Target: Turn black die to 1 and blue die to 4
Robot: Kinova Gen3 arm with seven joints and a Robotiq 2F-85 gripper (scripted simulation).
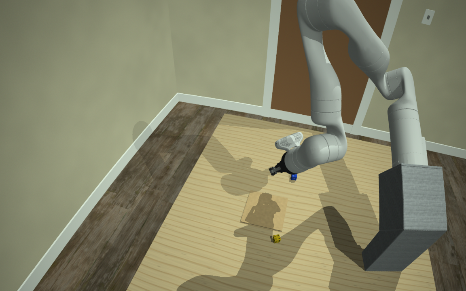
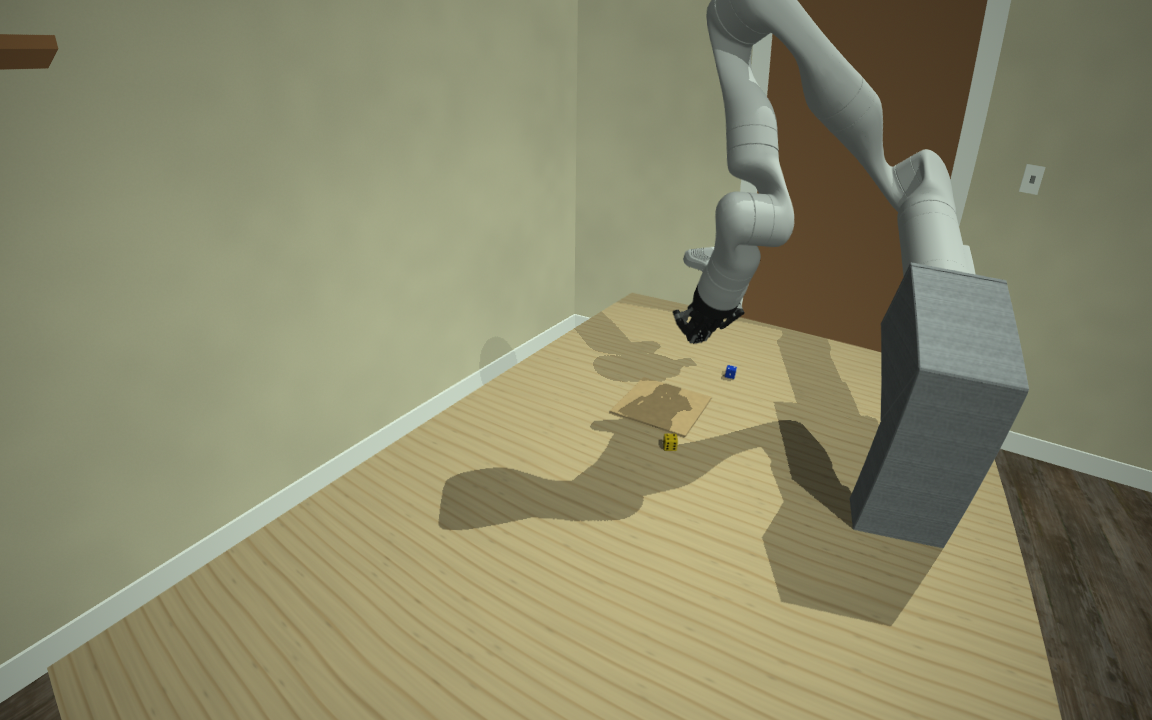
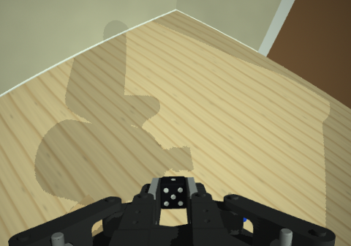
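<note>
Now: hand 70 mm past the blue die, 50 mm to the left of it and 90 mm above it. From my hand the other things lie so: yellow die (20 mm behind, 220 mm to the left, 90 mm below); black die (10 mm to the right, 10 mm below); tan mat (30 mm ahead, 110 mm to the left, 100 mm below).
</note>
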